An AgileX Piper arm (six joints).
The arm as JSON. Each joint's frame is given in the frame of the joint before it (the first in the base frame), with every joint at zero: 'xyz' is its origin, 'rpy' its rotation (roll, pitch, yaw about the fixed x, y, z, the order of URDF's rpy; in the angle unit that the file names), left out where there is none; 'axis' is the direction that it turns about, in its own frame. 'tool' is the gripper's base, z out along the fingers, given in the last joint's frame.
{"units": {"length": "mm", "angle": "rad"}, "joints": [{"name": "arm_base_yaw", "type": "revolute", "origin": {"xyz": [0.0, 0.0, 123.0]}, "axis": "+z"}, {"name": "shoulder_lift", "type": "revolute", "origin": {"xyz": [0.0, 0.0, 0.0], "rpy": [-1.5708, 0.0, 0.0]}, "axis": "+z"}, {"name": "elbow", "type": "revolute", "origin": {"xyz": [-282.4, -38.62, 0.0]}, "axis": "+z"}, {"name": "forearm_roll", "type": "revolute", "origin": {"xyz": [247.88, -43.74, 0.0], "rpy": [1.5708, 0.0, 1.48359]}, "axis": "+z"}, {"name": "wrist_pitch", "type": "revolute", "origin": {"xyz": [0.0, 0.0, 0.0], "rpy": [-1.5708, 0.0, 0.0]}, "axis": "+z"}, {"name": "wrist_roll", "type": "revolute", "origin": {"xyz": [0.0, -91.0, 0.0], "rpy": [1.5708, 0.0, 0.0]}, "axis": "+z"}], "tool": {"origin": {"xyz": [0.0, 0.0, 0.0]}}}
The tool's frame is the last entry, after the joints.
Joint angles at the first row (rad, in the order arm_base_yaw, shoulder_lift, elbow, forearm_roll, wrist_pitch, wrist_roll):
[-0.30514, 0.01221, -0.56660, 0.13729, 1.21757, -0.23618]
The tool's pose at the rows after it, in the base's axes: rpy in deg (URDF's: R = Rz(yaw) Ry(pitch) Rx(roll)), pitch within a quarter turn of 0, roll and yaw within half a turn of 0; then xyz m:
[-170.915 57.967 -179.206 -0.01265 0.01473 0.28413]
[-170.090 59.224 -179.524 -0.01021 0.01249 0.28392]
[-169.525 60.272 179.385 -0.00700 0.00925 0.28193]
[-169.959 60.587 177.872 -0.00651 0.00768 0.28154]
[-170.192 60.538 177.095 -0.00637 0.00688 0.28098]
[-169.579 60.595 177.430 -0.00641 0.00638 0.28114]
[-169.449 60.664 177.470 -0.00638 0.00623 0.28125]
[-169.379 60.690 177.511 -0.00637 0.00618 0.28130]
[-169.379 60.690 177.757 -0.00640 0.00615 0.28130]
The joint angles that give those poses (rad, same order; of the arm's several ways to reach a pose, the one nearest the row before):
[-0.30516, 0.01222, -0.56153, 0.12140, 1.19424, -0.21304]
[-0.30508, 0.01220, -0.55097, 0.10627, 1.15912, -0.20182]
[-0.30517, 0.01221, -0.53279, 0.08212, 1.12000, -0.18065]
[-0.30512, 0.01222, -0.52888, 0.06590, 1.11043, -0.15995]
[-0.30512, 0.01223, -0.52649, 0.05709, 1.10882, -0.14974]
[-0.30512, 0.01221, -0.52650, 0.05114, 1.10654, -0.14973]
[-0.30514, 0.01222, -0.52648, 0.04952, 1.10503, -0.14913]
[-0.30517, 0.01222, -0.52650, 0.04898, 1.10446, -0.14917]
[-0.30084, 0.01221, -0.52651, 0.04894, 1.10447, -0.14913]

